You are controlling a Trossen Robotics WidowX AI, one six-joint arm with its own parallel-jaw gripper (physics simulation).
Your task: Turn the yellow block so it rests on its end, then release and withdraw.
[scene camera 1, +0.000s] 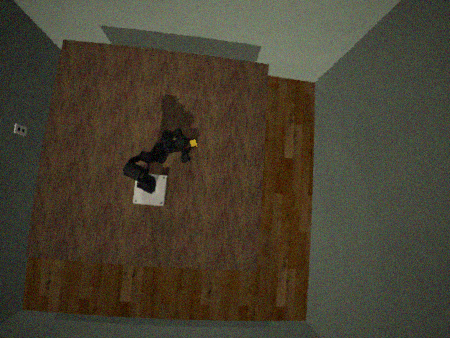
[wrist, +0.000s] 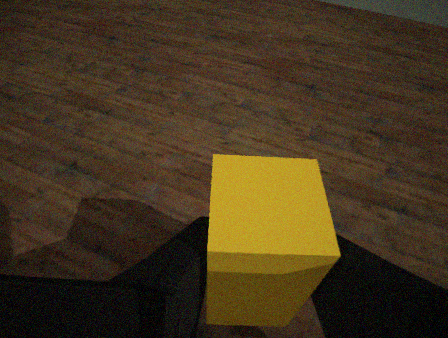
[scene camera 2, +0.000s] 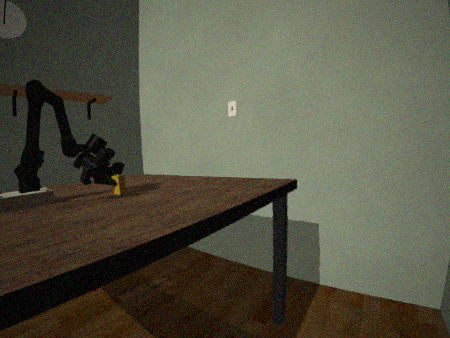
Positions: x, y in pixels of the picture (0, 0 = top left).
Labels:
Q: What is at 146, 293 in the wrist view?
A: My gripper.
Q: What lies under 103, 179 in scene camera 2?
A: My gripper.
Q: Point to a yellow block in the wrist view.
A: At 271, 241

